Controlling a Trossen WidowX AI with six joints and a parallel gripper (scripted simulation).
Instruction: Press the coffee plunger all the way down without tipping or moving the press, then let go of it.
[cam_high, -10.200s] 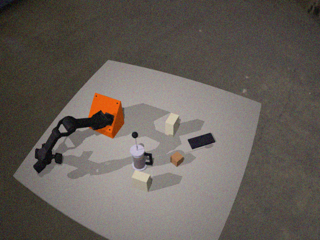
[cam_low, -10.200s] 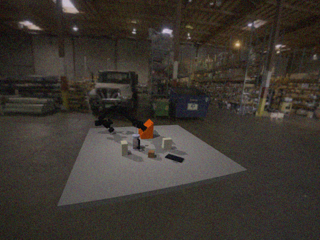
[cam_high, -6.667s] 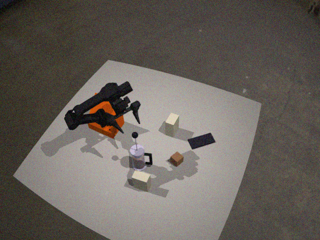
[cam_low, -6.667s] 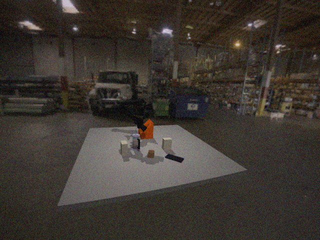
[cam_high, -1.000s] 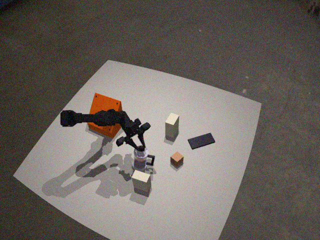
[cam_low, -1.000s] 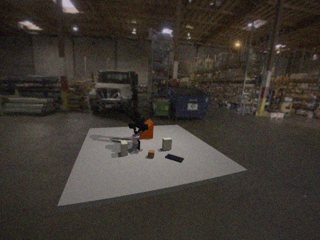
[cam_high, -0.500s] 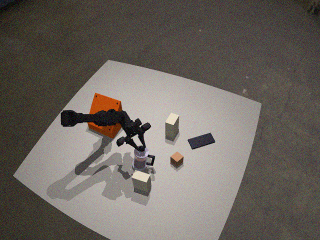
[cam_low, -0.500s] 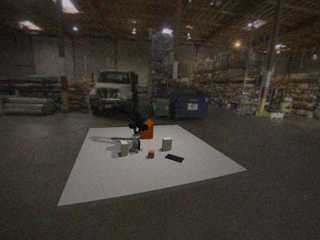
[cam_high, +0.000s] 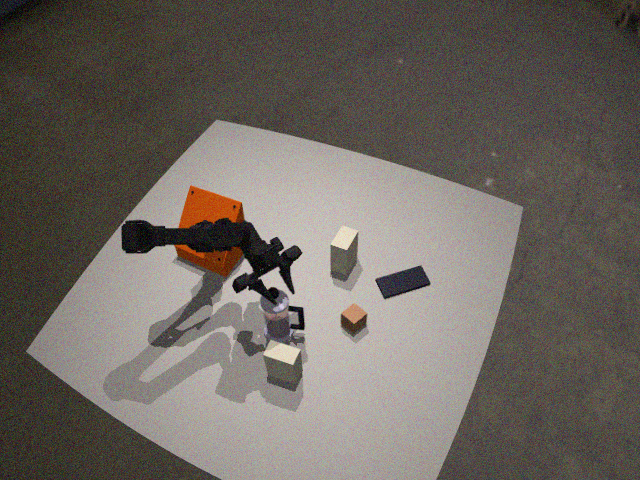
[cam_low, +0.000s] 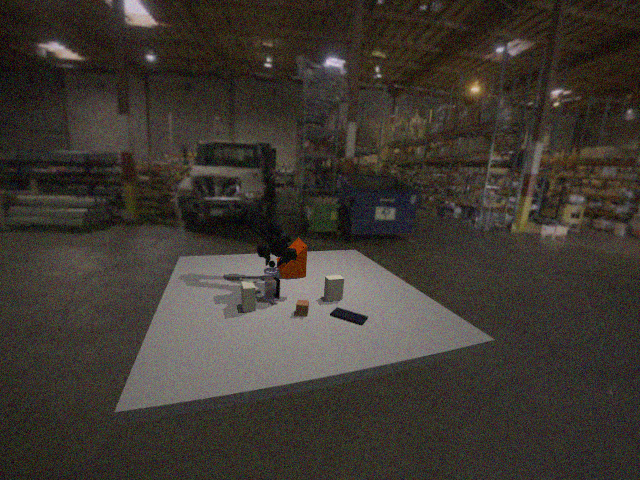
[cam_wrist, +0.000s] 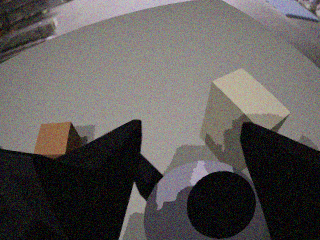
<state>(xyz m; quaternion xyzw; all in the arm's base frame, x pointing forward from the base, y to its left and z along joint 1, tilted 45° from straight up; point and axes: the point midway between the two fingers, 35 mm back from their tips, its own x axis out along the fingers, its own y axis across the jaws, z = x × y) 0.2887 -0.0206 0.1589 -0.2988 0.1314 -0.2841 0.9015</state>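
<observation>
My gripper tip is 90 mm above the coffee press, 20 mm past it and 10 mm to the right of it. From my gripper tip the other things lie so: flat black slab (310 mm to the left, 200 mm ahead, 170 mm below).
</observation>
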